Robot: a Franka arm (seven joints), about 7 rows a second.
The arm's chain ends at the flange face. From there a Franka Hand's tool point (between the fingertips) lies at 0.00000 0.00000 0.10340 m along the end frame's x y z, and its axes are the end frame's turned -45 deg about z.
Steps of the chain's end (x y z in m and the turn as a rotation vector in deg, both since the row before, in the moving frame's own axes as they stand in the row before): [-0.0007, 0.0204, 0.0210, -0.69, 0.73, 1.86]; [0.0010, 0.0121, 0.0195, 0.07, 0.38, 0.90]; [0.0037, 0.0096, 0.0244, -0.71, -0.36, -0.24]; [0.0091, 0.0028, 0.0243, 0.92, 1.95, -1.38]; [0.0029, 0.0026, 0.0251, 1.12, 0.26, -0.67]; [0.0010, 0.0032, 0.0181, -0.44, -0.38, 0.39]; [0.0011, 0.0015, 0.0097, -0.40, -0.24, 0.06]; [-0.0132, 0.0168, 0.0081, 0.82, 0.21, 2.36]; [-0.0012, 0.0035, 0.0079, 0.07, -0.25, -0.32]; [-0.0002, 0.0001, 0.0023, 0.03, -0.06, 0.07]
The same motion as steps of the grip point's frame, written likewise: [-0.0149, 0.0157, 0.0210, -1.00, 0.03, 1.86]; [-0.0073, 0.0097, 0.0195, -0.22, 0.32, 0.90]; [-0.0055, 0.0099, 0.0244, -0.25, -0.76, -0.24]; [0.0081, 0.0097, 0.0242, -0.73, 2.03, -1.38]; [0.0020, 0.0028, 0.0251, 0.61, 0.98, -0.67]; [-0.0026, 0.0030, 0.0181, -0.04, -0.58, 0.39]; [-0.0011, 0.0020, 0.0097, -0.11, -0.45, 0.06]; [-0.0199, 0.0018, 0.0081, 0.43, 0.73, 2.36]; [-0.0036, 0.0012, 0.0079, 0.23, -0.13, -0.32]; [-0.0003, -0.0002, 0.0023, 0.06, -0.02, 0.07]
